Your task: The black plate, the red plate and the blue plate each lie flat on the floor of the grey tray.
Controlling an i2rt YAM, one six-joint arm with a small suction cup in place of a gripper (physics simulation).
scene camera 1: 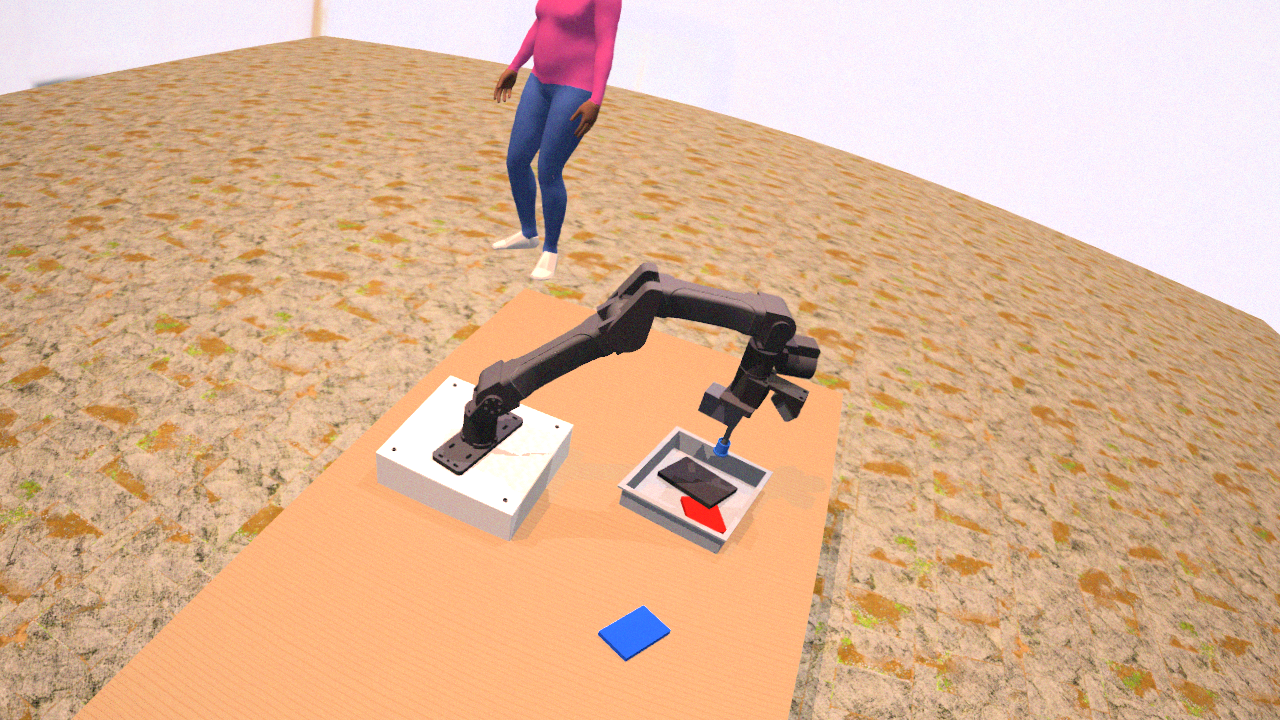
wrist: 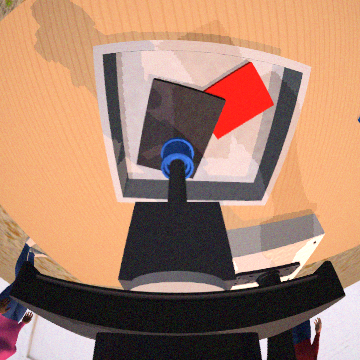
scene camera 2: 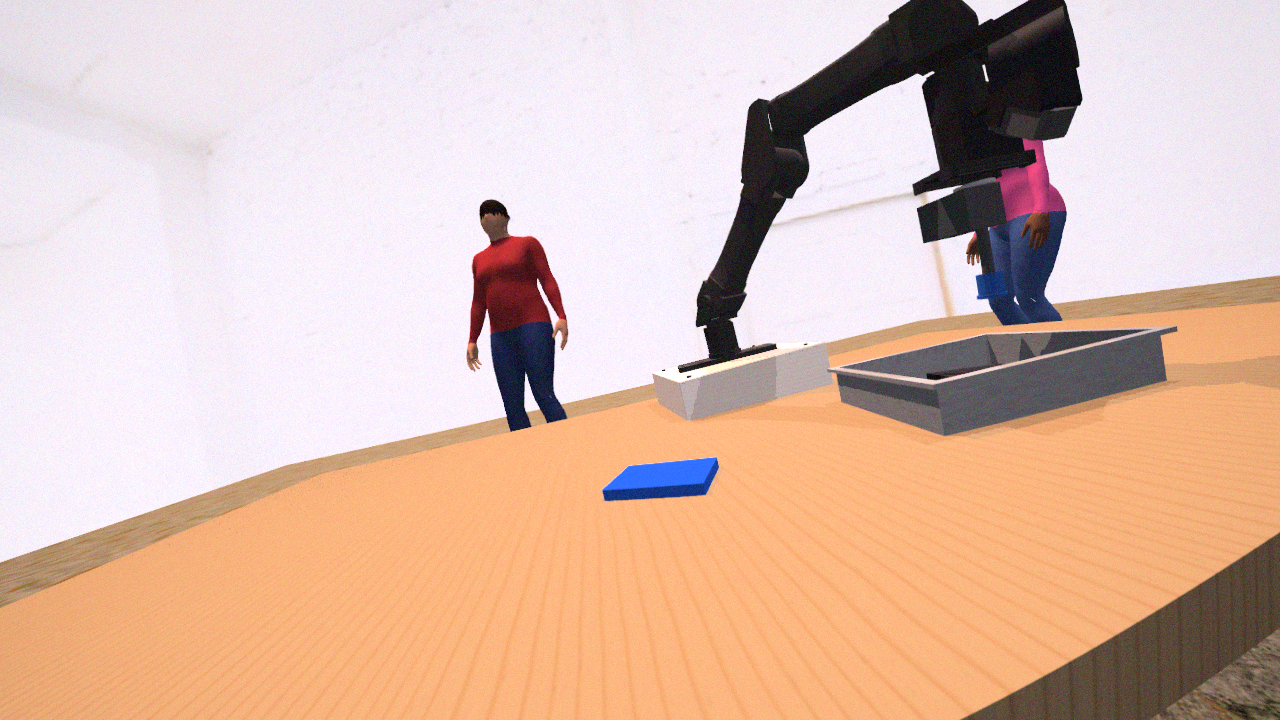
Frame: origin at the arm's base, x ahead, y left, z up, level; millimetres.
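Where they show: hand, its tool point: (scene camera 1: 720, 452) (wrist: 176, 151) (scene camera 2: 992, 296); arm's base, origin of its link: (scene camera 1: 478, 440) (wrist: 266, 272) (scene camera 2: 726, 359).
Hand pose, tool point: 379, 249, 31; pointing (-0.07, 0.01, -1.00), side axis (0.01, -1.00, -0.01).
Things, the pixels of their centre, and the offset from my tool point, as dx, dy, dz. Level surfaces: height alone.
- grey tray, middle of its body: (wrist: 200, 130) (scene camera 2: 970, 373) (scene camera 1: 696, 488) -15, -30, -82
- black plate, middle of its body: (wrist: 175, 133) (scene camera 2: 990, 375) (scene camera 1: 697, 481) -25, +2, -92
- red plate, middle of its body: (wrist: 233, 100) (scene camera 1: 703, 515) +25, -74, -99
- blue plate, middle of its body: (scene camera 2: 662, 478) (scene camera 1: 634, 632) +50, -402, -102
- table, height of its surface: dz -107
The grey tray (scene camera 1: 657, 514) (scene camera 2: 1056, 389) (wrist: 287, 145) stands on the table. Inside it, the black plate (scene camera 1: 696, 480) (scene camera 2: 953, 373) (wrist: 177, 117) covers one corner of the red plate (scene camera 1: 703, 514) (wrist: 245, 100); it appears to rest partly on it, but its tilt is hard to tell. The red plate's covered part is hidden; it does not show in scene camera 2. The blue plate (scene camera 1: 633, 632) (scene camera 2: 662, 478) lies flat on the table outside the tray. My gripper's blue suction cup (scene camera 1: 721, 447) (scene camera 2: 991, 286) (wrist: 177, 152) is open and empty, above the tray and apart from the black plate.
The arm's white base box (scene camera 1: 528, 447) (scene camera 2: 760, 383) (wrist: 280, 240) stands beside the tray. The tray has raised walls. The table (scene camera 1: 429, 617) (scene camera 2: 447, 582) has an edge to the right of the tray and blue plate in scene camera 1. People stand beyond the table.
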